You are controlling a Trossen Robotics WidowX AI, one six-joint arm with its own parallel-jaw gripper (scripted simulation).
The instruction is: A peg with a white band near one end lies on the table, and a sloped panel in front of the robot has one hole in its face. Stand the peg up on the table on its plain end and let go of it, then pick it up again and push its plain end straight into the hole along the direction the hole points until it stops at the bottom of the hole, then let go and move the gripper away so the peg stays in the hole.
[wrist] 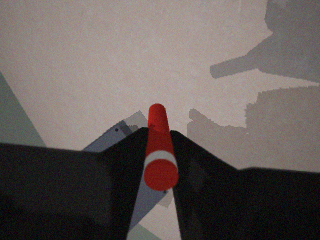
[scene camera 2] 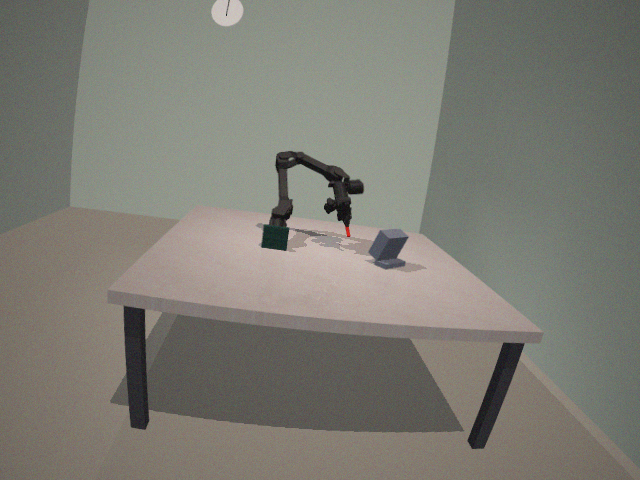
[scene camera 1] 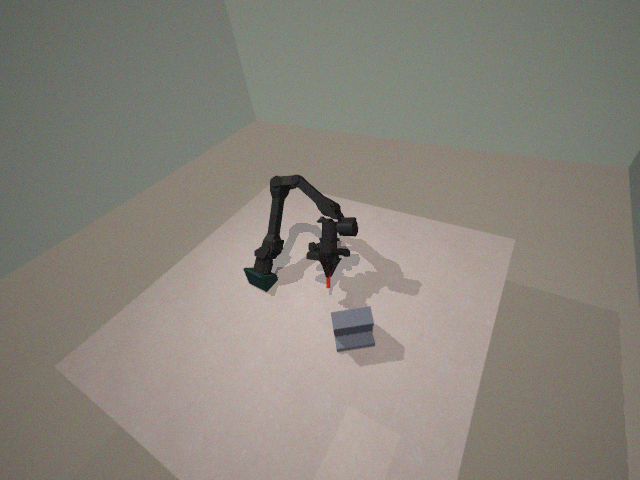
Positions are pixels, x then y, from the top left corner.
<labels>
my gripper: holds a red peg [wrist: 160,168]
</labels>
